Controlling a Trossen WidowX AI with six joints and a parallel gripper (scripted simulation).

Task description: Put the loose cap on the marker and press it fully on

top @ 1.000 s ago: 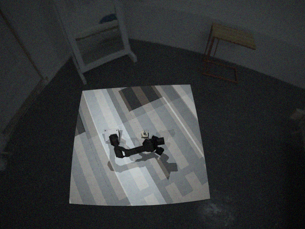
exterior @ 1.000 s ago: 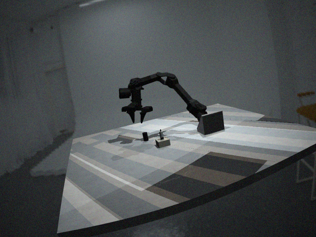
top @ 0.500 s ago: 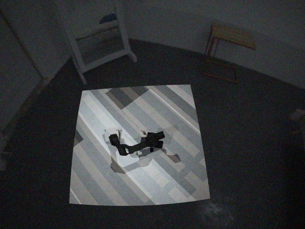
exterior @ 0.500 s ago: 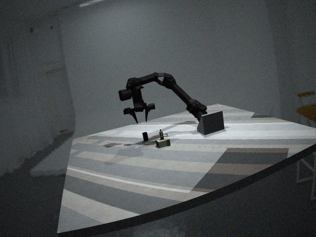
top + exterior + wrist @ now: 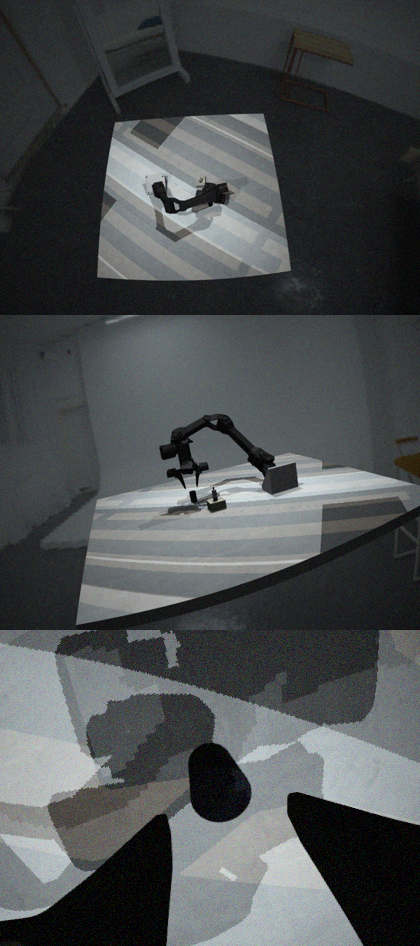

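Right now the marker cap is 40 mm below my gripper tip. From my gripper tip the other things lie so: holder block 40 mm behind, 170 mm to the left, 50 mm below.
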